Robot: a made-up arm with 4 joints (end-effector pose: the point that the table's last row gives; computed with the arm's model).
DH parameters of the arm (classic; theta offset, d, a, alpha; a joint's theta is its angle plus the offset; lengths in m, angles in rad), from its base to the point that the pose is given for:
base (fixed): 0 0.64 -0.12 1.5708
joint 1: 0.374 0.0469 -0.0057 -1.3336
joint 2: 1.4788 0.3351 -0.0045 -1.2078
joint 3: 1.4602 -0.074 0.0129 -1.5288
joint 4: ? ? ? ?
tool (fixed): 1.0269 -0.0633 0 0
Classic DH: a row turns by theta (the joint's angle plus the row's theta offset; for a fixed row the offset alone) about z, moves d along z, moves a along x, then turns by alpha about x.
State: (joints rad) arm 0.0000 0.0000 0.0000 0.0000
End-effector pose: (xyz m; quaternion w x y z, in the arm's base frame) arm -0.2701 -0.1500 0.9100 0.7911 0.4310 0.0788 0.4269
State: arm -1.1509 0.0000 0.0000 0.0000
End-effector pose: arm 0.0653 -0.1500 0.8871 0.6208 0.5939 0.4966 0.1236
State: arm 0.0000 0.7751 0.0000 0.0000
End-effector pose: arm -0.2408 -0.1662 0.9173 0.6513 0.2280 0.2073 0.6935
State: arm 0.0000 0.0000 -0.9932 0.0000
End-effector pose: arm -0.2701 -0.1158 0.9068 0.4902 0.7558 -0.1342 0.4129
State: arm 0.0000 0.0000 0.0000 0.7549
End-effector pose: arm -0.2379 -0.1280 0.8485 0.8252 0.2519 -0.2489 0.4400
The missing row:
joint 4: 1.0029 0.0547 -0.0787 -1.2309
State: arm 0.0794 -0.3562 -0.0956 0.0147
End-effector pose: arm -0.2981 -0.1326 0.8943 0.7955 0.5211 -0.0502 0.3051
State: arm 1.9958 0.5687 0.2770 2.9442
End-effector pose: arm -0.4082 -0.0787 0.5609 0.6980 0.4453 0.5602 -0.0282
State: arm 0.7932 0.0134 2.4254 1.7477
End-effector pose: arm -0.4105 -0.2078 0.8898 0.2377 -0.8863 0.0315 0.3961
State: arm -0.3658 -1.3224 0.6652 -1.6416
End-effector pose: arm -0.1012 -0.2329 1.0010 0.1252 0.8037 0.4403 -0.3802
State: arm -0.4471 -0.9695 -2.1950 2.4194
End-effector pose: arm 0.0307 -0.2093 0.8999 0.2560 -0.1200 -0.4820 -0.8293
